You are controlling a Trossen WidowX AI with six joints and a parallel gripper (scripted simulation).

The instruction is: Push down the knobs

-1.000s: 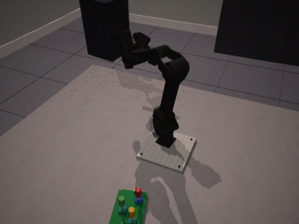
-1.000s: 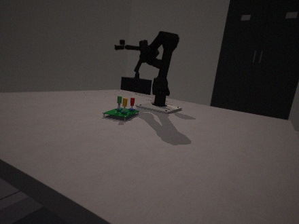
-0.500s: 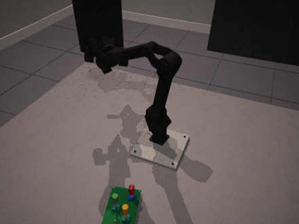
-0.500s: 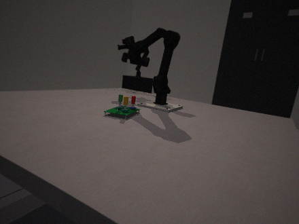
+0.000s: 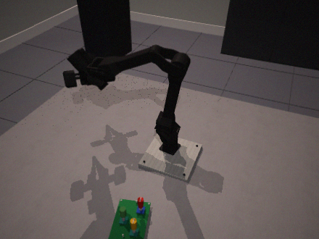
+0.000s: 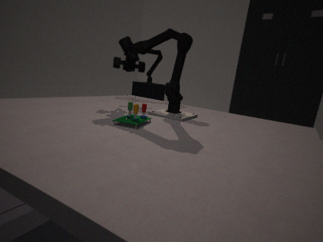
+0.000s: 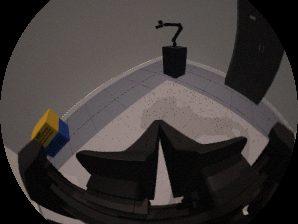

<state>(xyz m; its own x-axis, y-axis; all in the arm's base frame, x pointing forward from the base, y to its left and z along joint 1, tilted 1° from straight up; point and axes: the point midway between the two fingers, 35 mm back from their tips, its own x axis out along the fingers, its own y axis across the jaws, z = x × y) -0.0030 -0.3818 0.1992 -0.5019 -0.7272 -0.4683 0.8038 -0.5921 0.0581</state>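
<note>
Right now my gripper tip is 31 cm short of the red knob, 47 cm to the right of it and 13 cm above it. Round my gripper tip: orange knob: 38 cm ahead, 49 cm to the left, 13 cm below.
</note>
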